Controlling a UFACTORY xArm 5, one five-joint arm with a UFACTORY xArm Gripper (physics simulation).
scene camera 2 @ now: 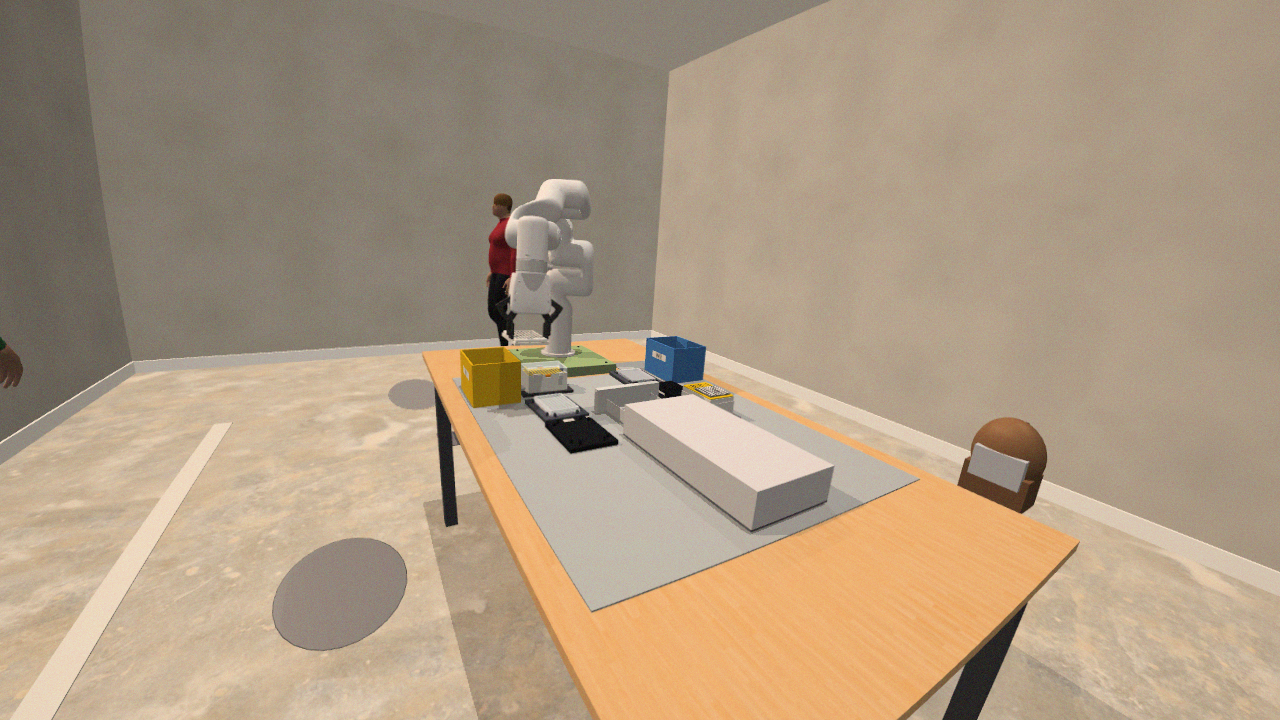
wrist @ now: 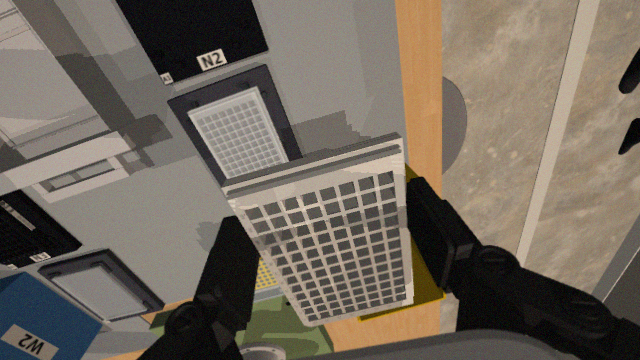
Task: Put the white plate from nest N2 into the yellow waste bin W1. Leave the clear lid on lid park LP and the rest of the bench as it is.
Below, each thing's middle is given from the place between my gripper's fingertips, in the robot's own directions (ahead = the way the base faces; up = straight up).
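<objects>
Looking at the clear lid (wrist: pixel 100 291), I find my hand 19 cm past it, 43 cm to the right of it and 19 cm above it. The yellow-topped rack (scene camera 2: pixel 712 394) is there too, 46 cm to the left of my hand, 16 cm ahead of it and 16 cm below it.
</objects>
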